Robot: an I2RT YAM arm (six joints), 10 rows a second.
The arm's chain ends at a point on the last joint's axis. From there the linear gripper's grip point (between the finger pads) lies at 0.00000 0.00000 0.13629 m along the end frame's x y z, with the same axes.
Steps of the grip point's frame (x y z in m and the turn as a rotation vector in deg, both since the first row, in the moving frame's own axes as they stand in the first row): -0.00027, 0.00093, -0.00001, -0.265, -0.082, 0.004; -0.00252, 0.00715, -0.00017, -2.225, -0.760, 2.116; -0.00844, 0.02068, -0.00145, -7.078, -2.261, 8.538; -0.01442, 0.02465, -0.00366, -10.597, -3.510, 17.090; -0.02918, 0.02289, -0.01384, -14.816, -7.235, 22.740; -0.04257, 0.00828, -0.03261, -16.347, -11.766, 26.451
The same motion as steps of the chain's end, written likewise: -0.00007, 0.00030, -0.00001, -0.265, -0.082, 0.004; -0.00062, 0.00189, -0.00006, -2.225, -0.760, 2.116; -0.00185, 0.00435, -0.00031, -7.078, -2.261, 8.538; -0.00253, 0.00120, -0.00110, -10.597, -3.510, 17.090; -0.00580, -0.00761, -0.00831, -14.816, -7.235, 22.740; -0.00740, -0.02218, -0.02442, -16.347, -11.766, 26.451
